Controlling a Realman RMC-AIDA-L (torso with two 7-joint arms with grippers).
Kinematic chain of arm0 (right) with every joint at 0, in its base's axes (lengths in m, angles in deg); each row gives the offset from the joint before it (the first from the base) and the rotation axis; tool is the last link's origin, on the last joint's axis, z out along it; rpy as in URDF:
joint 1: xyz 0 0 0.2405 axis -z
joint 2: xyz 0 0 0 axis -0.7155 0.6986 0
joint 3: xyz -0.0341 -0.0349 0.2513 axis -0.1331 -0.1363 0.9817
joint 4: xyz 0 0 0 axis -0.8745 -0.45 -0.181
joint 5: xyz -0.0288 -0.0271 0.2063 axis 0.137 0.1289 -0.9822
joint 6: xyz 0 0 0 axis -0.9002 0.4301 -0.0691
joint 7: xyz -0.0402 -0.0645 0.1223 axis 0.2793 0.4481 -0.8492
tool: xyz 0 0 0 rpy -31.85 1.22 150.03
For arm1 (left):
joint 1: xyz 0 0 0.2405 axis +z
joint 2: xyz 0 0 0 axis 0.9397 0.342 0
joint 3: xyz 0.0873 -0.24 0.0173 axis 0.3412 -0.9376 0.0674
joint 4: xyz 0 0 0 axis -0.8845 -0.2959 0.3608
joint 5: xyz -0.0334 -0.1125 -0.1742 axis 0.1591 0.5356 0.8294
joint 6: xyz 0 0 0 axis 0.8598 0.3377 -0.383
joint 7: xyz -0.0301 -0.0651 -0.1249 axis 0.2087 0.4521 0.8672
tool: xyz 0 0 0 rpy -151.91 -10.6 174.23
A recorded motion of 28 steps. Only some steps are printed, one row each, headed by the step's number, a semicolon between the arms.
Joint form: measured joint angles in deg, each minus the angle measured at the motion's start. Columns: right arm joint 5, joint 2, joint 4, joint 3, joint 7, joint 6, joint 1; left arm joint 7, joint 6, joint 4, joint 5, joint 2, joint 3, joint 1.
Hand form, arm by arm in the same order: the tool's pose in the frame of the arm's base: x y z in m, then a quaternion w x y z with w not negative. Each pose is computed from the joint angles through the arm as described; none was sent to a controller.
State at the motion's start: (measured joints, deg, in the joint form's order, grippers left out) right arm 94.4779 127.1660 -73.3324 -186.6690 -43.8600 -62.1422 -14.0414; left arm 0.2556 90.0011 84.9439 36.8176 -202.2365 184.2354 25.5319
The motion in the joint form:
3: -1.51 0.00 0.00 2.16 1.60 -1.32 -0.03; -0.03 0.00 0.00 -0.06 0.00 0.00 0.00
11: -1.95 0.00 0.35 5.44 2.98 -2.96 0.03; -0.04 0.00 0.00 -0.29 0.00 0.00 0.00
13: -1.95 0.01 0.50 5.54 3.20 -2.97 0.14; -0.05 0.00 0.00 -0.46 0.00 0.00 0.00
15: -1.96 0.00 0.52 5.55 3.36 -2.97 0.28; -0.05 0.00 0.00 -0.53 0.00 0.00 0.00
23: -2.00 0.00 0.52 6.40 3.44 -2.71 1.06; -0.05 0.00 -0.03 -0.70 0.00 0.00 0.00
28: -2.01 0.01 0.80 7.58 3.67 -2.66 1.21; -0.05 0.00 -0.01 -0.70 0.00 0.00 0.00
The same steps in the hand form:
3: 0.0499 0.3494 -0.0798 0.07095 -0.91586 -0.21314 -0.33277; -0.2293 0.3661 0.0173 0.20735 -0.85995 -0.18179 -0.42947
11: 0.0493 0.3537 -0.0720 0.06675 -0.92170 -0.19881 -0.32632; -0.2295 0.3658 0.0168 0.20617 -0.86088 -0.18185 -0.42815
13: 0.0504 0.3540 -0.0719 0.06566 -0.92178 -0.19815 -0.32673; -0.2296 0.3656 0.0165 0.20530 -0.86156 -0.18188 -0.42718
15: 0.0514 0.3539 -0.0718 0.06478 -0.92178 -0.19809 -0.32695; -0.2296 0.3655 0.0163 0.20492 -0.86184 -0.18192 -0.42678
23: 0.0545 0.3553 -0.0703 0.06678 -0.92563 -0.18856 -0.32125; -0.2297 0.3652 0.0159 0.20382 -0.86247 -0.18206 -0.42598
28: 0.0548 0.3579 -0.0680 0.06956 -0.92860 -0.18117 -0.31629; -0.2297 0.3652 0.0160 0.20395 -0.86250 -0.18203 -0.42588

